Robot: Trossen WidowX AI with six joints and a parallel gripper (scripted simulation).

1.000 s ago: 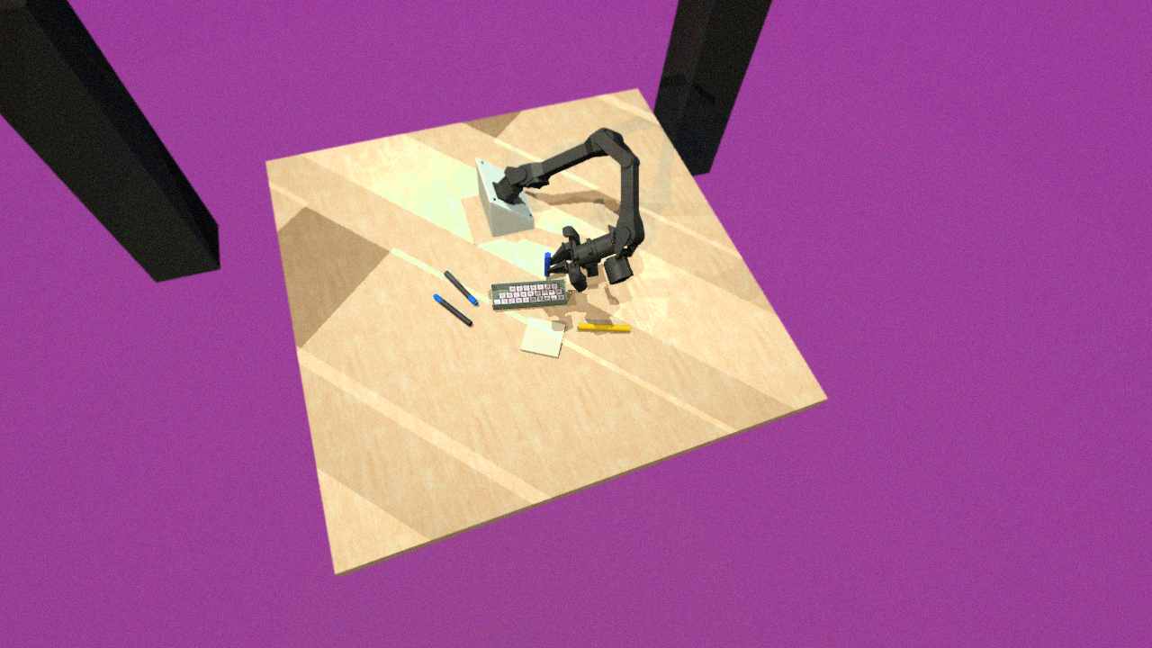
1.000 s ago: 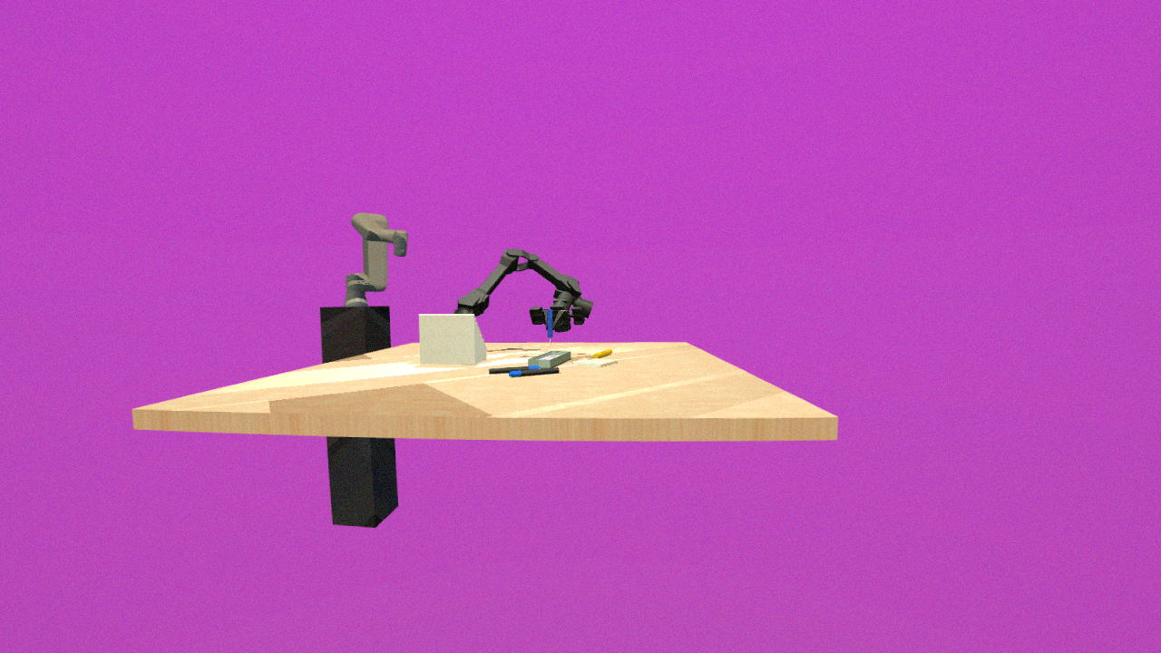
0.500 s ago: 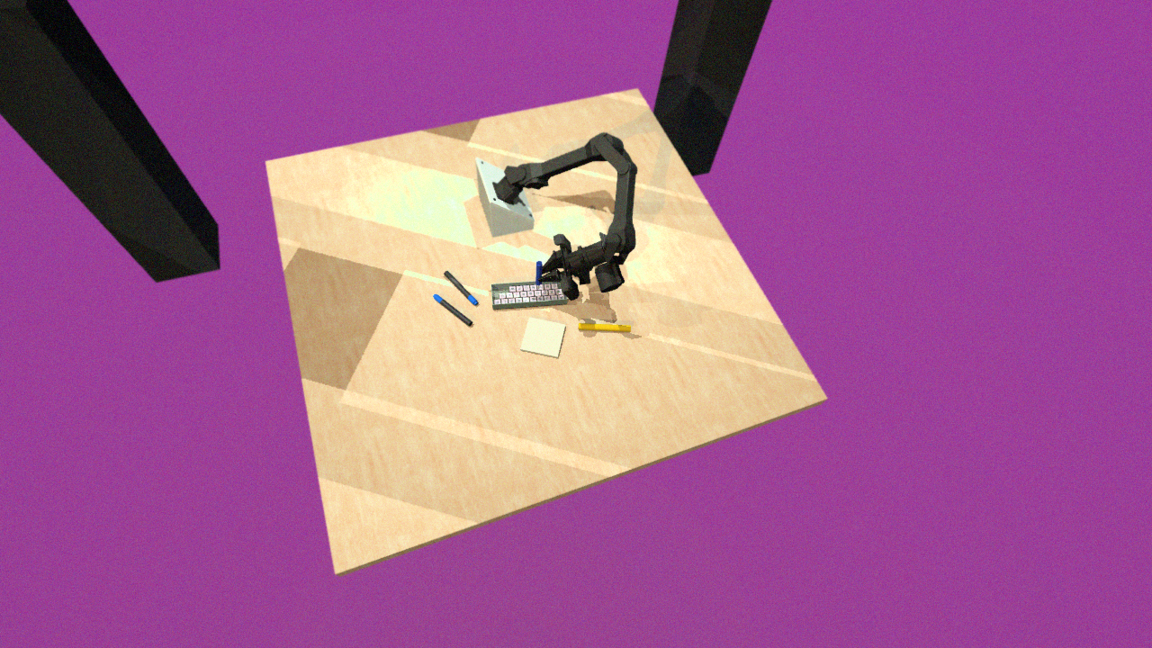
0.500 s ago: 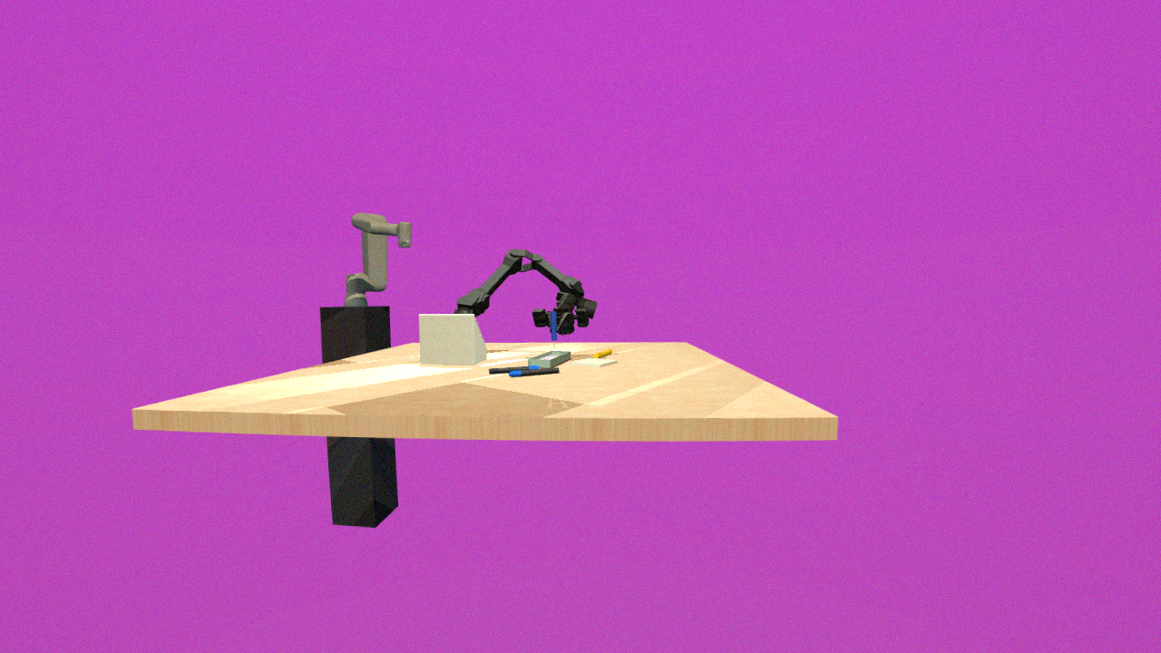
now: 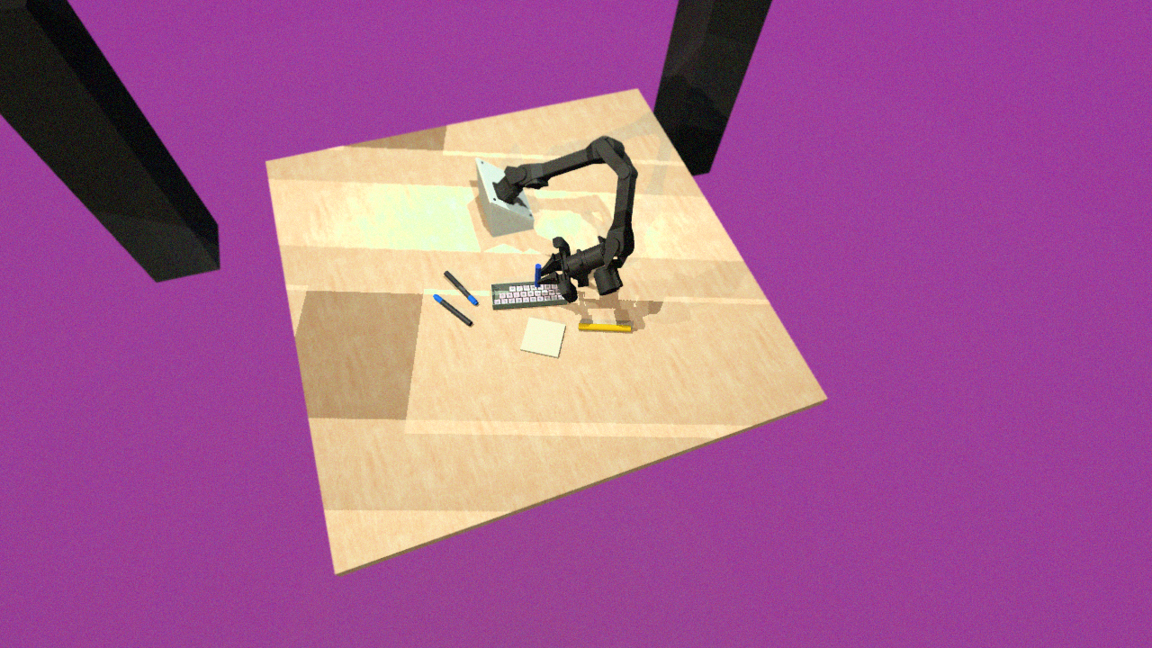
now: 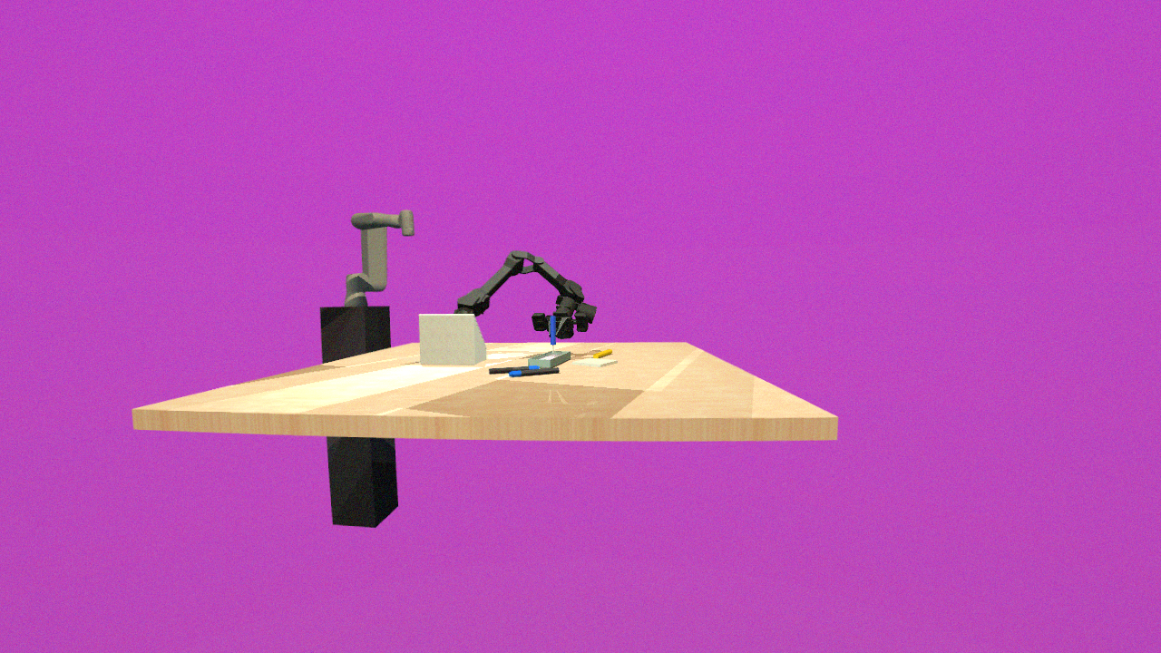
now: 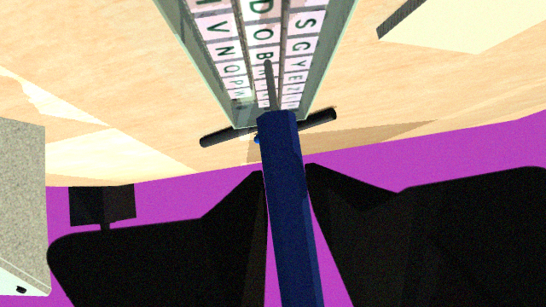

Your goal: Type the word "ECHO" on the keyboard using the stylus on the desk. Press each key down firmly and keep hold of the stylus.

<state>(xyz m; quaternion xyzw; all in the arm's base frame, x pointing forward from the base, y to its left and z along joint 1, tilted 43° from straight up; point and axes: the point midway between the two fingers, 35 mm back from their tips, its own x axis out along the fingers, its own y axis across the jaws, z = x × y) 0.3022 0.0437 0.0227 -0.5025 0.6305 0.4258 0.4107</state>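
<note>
Now: the stylus 10 mm below my gripper tip. From my gripper tip the other things lie so: stylus tip: 50 mm below; notepad: 140 mm ahead, 80 mm below, 20 mm to the right; yellow pencil: 160 mm ahead, 150 mm to the left, 70 mm below.
</note>
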